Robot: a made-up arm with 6 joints. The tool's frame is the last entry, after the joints.
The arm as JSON. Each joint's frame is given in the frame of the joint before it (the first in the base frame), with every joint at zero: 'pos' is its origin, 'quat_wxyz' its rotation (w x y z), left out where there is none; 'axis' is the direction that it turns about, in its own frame. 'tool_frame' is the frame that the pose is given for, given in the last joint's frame.
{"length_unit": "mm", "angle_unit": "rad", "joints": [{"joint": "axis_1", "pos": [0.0, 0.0, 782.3], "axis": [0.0, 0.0, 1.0]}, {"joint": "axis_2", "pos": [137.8, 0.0, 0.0], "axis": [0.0, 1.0, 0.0]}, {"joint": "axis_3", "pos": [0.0, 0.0, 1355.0], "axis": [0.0, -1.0, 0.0]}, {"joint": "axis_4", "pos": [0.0, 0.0, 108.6], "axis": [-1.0, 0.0, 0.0]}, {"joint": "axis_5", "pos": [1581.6, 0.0, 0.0], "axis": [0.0, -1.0, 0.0]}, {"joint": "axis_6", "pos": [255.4, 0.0, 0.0], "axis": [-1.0, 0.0, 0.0]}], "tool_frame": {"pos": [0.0, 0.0, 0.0]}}
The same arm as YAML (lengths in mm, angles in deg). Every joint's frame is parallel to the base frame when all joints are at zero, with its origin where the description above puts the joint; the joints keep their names.
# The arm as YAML. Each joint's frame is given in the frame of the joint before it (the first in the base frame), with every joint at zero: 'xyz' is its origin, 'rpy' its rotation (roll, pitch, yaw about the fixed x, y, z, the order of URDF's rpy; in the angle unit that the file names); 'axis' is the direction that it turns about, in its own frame. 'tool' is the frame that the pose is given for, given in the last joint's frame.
units:
  length: mm
  angle: deg
joints:
  - name: axis_1
    type: revolute
    origin:
      xyz: [0.0, 0.0, 782.3]
      rpy: [0.0, 0.0, 0.0]
    axis: [0.0, 0.0, 1.0]
  - name: axis_2
    type: revolute
    origin:
      xyz: [137.8, 0.0, 0.0]
      rpy: [0.0, 0.0, 0.0]
    axis: [0.0, 1.0, 0.0]
  - name: axis_3
    type: revolute
    origin:
      xyz: [0.0, 0.0, 1355.0]
      rpy: [0.0, 0.0, 0.0]
    axis: [0.0, -1.0, 0.0]
  - name: axis_4
    type: revolute
    origin:
      xyz: [0.0, 0.0, 108.6]
      rpy: [0.0, 0.0, 0.0]
    axis: [-1.0, 0.0, 0.0]
  - name: axis_5
    type: revolute
    origin:
      xyz: [1581.6, 0.0, 0.0]
      rpy: [0.0, 0.0, 0.0]
    axis: [0.0, -1.0, 0.0]
  - name: axis_6
    type: revolute
    origin:
      xyz: [255.4, 0.0, 0.0]
      rpy: [0.0, 0.0, 0.0]
    axis: [-1.0, 0.0, 0.0]
tool:
  origin:
    xyz: [0.0, 0.0, 0.0]
    rpy: [0.0, 0.0, 0.0]

